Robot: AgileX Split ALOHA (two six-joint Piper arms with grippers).
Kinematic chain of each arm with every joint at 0, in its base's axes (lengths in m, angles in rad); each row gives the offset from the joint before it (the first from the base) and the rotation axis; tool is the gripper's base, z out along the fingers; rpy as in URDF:
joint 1: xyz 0 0 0.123 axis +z
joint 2: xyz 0 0 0 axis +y
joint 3: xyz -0.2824 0 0.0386 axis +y
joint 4: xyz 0.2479 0 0.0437 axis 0.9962 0 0.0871
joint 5: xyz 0 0 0 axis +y
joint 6: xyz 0.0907 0 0.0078 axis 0.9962 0 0.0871
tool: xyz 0 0 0 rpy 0 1.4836 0
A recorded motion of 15 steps. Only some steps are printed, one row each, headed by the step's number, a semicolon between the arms.
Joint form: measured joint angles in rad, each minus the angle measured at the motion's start. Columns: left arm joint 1, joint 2, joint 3, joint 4, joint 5, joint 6; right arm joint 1, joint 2, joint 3, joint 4, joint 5, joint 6.
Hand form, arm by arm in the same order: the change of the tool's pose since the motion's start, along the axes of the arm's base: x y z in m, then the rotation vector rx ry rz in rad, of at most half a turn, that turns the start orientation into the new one. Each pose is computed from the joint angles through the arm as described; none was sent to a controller.
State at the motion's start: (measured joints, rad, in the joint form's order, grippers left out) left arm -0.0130 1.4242 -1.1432 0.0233 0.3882 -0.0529; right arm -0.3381 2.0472 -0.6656 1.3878 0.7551 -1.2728
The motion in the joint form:
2: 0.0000 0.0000 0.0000 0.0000 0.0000 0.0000; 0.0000 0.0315 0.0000 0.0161 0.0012 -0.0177
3: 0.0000 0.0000 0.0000 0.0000 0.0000 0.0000; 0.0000 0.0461 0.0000 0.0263 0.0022 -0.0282
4: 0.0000 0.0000 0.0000 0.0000 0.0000 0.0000; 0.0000 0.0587 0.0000 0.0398 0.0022 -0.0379
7: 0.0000 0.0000 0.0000 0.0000 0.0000 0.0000; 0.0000 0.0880 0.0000 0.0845 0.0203 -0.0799
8: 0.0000 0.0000 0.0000 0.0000 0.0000 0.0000; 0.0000 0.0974 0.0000 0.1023 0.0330 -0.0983
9: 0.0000 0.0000 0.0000 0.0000 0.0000 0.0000; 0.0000 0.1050 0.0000 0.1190 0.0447 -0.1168
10: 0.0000 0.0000 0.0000 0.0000 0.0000 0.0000; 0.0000 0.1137 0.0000 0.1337 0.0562 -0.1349
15: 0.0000 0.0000 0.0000 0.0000 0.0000 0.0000; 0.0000 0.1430 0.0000 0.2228 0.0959 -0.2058
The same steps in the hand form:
2: 0.0000 0.0000 0.0000 0.0000 0.0000 0.0000; -0.0012 0.0007 -0.0079 0.0103 0.0173 -0.0023
3: 0.0000 0.0000 0.0000 0.0000 0.0000 0.0000; -0.0017 0.0010 -0.0114 0.0154 0.0236 -0.0042
4: 0.0000 0.0000 0.0000 0.0000 0.0000 0.0000; -0.0018 0.0012 -0.0145 0.0197 0.0285 -0.0103
7: 0.0000 0.0000 0.0000 0.0000 0.0000 0.0000; -0.0015 0.0027 -0.0204 0.0434 0.0230 -0.0197
8: 0.0000 0.0000 0.0000 0.0000 0.0000 0.0000; -0.0011 0.0036 -0.0218 0.0563 0.0160 -0.0216
9: 0.0000 0.0000 0.0000 0.0000 0.0000 0.0000; -0.0007 0.0043 -0.0229 0.0672 0.0073 -0.0227
10: 0.0000 0.0000 0.0000 0.0000 0.0000 0.0000; -0.0004 0.0050 -0.0242 0.0777 -0.0002 -0.0225
15: 0.0000 0.0000 0.0000 0.0000 0.0000 0.0000; 0.0030 0.0064 -0.0283 0.1135 -0.0378 -0.0560

